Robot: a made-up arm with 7 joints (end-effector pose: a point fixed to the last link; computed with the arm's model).
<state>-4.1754 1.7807 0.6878 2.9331 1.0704 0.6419 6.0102</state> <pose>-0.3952 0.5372 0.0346 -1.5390 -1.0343 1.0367</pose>
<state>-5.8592 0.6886 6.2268 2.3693 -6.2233 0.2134 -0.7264</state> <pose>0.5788 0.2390 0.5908 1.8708 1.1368 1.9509</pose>
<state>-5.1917 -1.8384 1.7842 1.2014 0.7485 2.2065 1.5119</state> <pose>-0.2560 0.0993 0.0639 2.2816 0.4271 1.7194</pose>
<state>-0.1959 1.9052 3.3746 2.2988 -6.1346 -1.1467 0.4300</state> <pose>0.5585 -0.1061 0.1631 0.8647 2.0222 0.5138</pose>
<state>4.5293 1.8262 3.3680 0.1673 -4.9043 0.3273 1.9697</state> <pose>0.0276 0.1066 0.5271 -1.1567 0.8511 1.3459</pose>
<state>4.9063 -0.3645 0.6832 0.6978 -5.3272 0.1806 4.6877</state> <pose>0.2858 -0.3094 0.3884 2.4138 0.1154 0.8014</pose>
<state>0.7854 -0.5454 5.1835 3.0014 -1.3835 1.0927 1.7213</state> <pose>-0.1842 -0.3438 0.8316 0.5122 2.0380 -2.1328</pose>
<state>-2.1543 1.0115 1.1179 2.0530 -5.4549 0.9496 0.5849</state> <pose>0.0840 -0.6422 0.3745 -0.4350 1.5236 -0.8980</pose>
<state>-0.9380 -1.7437 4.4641 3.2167 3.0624 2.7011 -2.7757</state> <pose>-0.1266 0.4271 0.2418 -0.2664 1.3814 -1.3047</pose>
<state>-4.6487 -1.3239 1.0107 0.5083 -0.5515 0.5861 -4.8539</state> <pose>-0.3159 0.1304 0.4144 -1.2451 -1.2200 -1.3352</pose>
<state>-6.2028 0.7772 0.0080 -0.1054 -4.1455 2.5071 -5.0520</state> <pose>0.1411 0.1594 0.1271 1.0497 1.3139 2.1363</pose>
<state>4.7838 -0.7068 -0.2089 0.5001 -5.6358 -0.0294 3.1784</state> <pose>-0.1290 -0.3239 0.4828 1.8430 0.6641 -0.5379</pose>
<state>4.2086 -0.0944 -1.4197 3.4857 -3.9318 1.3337 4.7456</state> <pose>0.1805 -0.0922 0.8491 1.4235 0.5548 0.1363</pose>
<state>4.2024 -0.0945 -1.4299 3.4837 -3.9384 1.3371 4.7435</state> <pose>0.1773 -0.0953 0.8496 1.4282 0.5386 0.1165</pose>
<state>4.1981 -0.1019 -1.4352 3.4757 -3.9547 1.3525 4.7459</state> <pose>0.1743 -0.0944 0.8505 1.4344 0.5179 0.0933</pose>
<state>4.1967 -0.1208 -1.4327 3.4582 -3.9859 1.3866 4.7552</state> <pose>0.1717 -0.0875 0.8517 1.4431 0.4892 0.0660</pose>
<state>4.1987 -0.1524 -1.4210 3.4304 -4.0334 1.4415 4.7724</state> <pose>0.1691 -0.0739 0.8530 1.4545 0.4501 0.0370</pose>
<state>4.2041 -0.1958 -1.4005 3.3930 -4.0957 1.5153 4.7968</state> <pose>0.1658 -0.0539 0.8537 1.4684 0.3993 0.0109</pose>
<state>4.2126 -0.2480 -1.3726 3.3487 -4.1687 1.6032 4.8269</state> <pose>0.1612 -0.0294 0.8529 1.4849 0.3379 -0.0070</pose>
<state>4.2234 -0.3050 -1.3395 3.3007 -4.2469 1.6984 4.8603</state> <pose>0.1552 -0.0025 0.8499 1.5037 0.2698 -0.0127</pose>
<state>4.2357 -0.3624 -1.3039 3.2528 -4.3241 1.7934 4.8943</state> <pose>0.1481 0.0242 0.8445 1.5243 0.2019 -0.0054</pose>
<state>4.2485 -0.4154 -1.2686 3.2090 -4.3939 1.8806 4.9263</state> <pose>0.1409 0.0482 0.8373 1.5458 0.1415 0.0124</pose>
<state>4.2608 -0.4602 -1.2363 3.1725 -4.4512 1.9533 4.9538</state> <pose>0.1348 0.0678 0.8297 1.5661 0.0950 0.0353</pose>
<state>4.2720 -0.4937 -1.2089 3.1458 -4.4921 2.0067 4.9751</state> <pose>0.1308 0.0822 0.8229 1.5831 0.0667 0.0585</pose>
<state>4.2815 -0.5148 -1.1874 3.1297 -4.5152 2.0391 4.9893</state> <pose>0.1292 0.0914 0.8180 1.5950 0.0579 0.0781</pose>
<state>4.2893 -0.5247 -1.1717 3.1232 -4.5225 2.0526 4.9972</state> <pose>0.1300 0.0961 0.8154 1.6011 0.0657 0.0930</pose>
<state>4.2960 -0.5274 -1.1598 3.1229 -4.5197 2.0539 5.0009</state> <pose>0.1323 0.0983 0.8142 1.6030 0.0840 0.1047</pose>
